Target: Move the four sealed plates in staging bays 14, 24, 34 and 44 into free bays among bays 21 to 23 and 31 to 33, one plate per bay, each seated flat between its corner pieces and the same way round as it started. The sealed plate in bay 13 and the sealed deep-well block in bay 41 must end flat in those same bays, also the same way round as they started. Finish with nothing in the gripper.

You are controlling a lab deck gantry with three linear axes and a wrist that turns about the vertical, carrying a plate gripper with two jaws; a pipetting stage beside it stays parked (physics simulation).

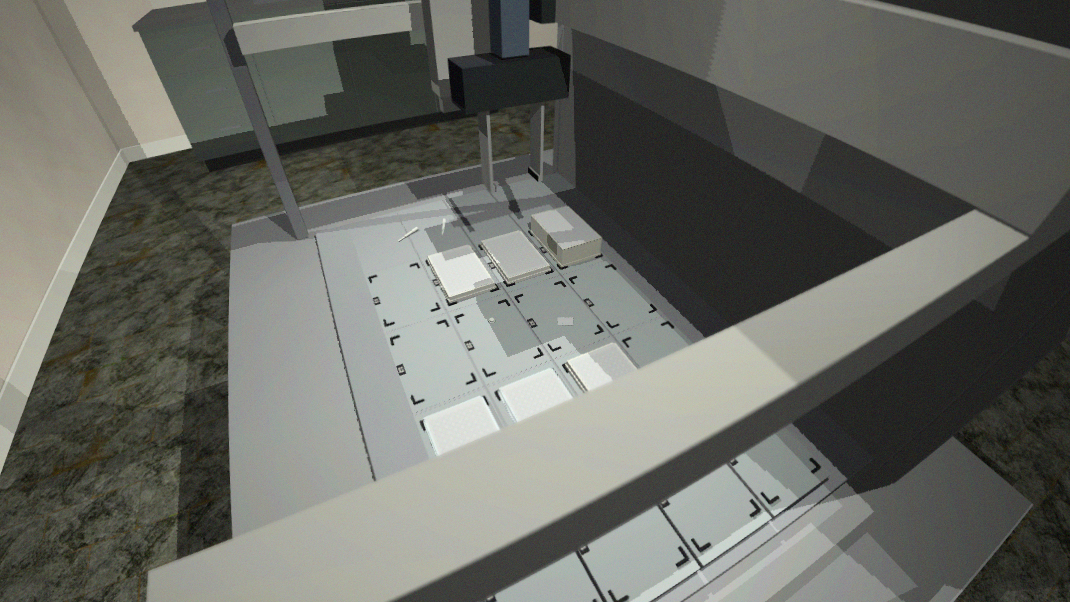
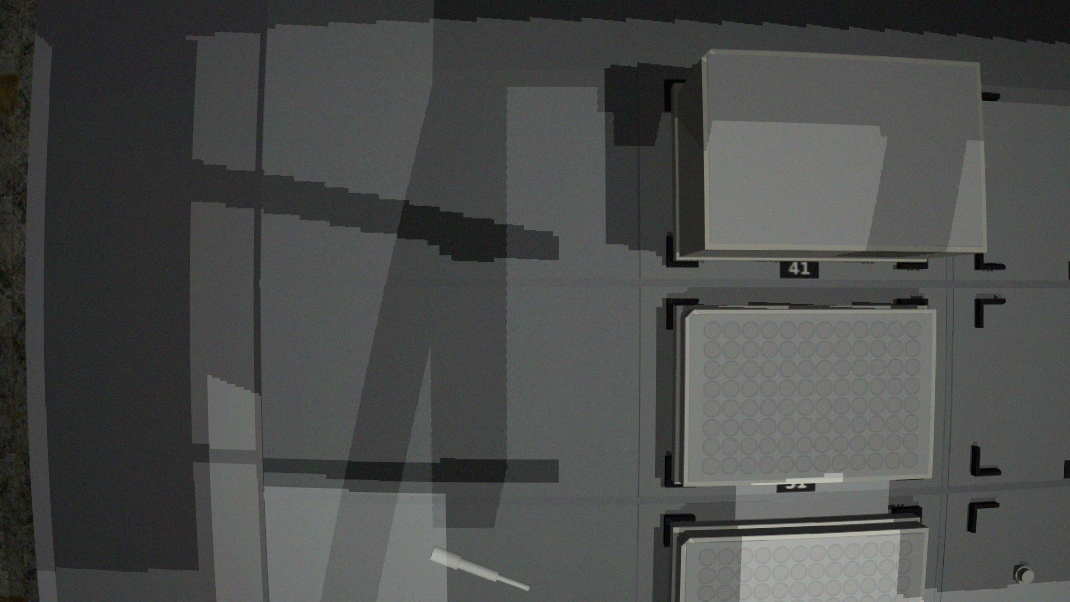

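Where they show: gripper, fingertip midpoint: (image 1: 512, 181); robot's base at its link origin: (image 1: 370, 278).
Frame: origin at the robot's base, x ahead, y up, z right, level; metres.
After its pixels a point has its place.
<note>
Sealed plates sit flat between corner pieces in bay 21 (image 1: 461, 273) @(z -0.148, x 0.077, y 0.014 m) (image 2: 800, 572) @(z -0.172, x 0.060, y 0.014 m) and bay 31 (image 1: 514, 254) @(z -0.254, x 0.069, y 0.014 m) (image 2: 808, 396) @(z -0.257, x 0.061, y 0.014 m). Near the front beam, plates show in bay 13 (image 1: 460, 426) @(z -0.041, x 0.363, y 0.014 m), bay 23 (image 1: 535, 394) @(z -0.149, x 0.362, y 0.014 m) and bay 33 (image 1: 602, 365) @(z -0.257, x 0.361, y 0.015 m), partly hidden; their visible parts look flat. The sealed deep-well block (image 1: 566, 234) @(z -0.352, x 0.089, y 0.042 m) (image 2: 841, 153) @(z -0.363, x 0.060, y 0.042 m) sits flat in bay 41. No plate shows in the visible parts of staging bays 24, 34 and 44; bay 14 is mostly hidden. My gripper (image 1: 514, 184) @(z -0.257, x 0.064, y 0.160 m) is open and empty, raised over the deck's far end, beyond bays 31 and 41.
A small round knob (image 1: 491, 319) @(z -0.155, x 0.195, y 0.004 m) (image 2: 1024, 575) @(z -0.156, x 0.193, y 0.004 m) lies in bay 22, and a small pale rectangle (image 1: 564, 321) @(z -0.259, x 0.249, y 0.001 m) in bay 32. Two thin white pieces lie beyond the bays, one a tapered stick (image 1: 407, 234) @(z -0.096, x -0.099, y 0.004 m). The front beam (image 1: 598, 449) @(z -0.030, x 0.624, y 0.400 m) hides much of the near deck.
</note>
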